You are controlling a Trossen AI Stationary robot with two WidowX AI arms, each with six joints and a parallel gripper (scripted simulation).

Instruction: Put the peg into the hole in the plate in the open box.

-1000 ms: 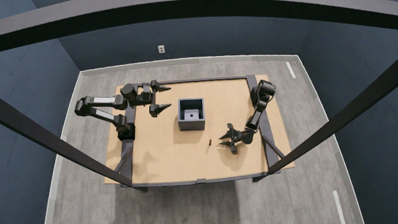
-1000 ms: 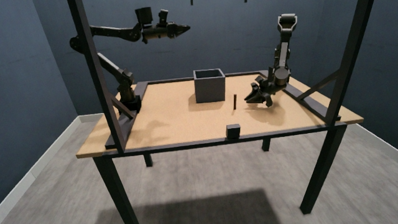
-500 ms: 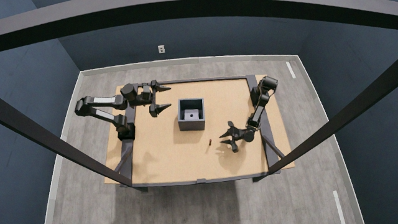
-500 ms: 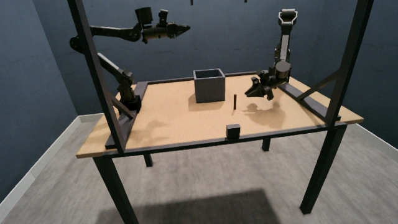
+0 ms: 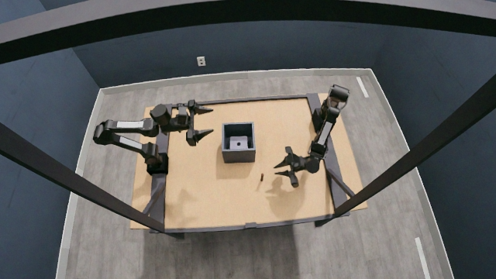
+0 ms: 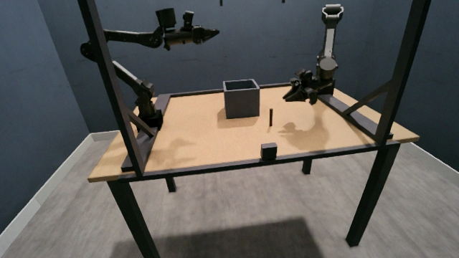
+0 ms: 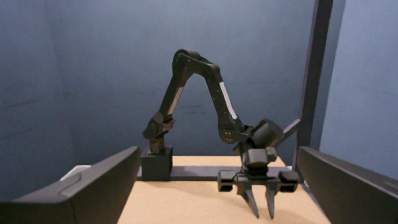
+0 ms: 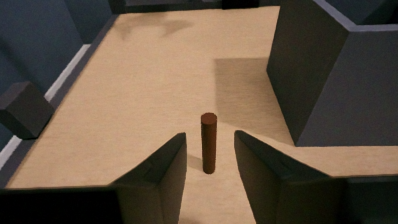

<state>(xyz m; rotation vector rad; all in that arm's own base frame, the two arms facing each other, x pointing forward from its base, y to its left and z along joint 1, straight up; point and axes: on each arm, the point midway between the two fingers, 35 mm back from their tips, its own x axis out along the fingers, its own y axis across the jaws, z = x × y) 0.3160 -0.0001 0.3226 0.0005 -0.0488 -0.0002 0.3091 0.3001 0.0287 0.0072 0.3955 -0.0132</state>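
My right hand is 90 mm above the dark brown peg, 80 mm to the right of it and 20 mm short of it. From my right hand the other things lie so: light plate 220 mm ahead, 140 mm to the left, 90 mm below.
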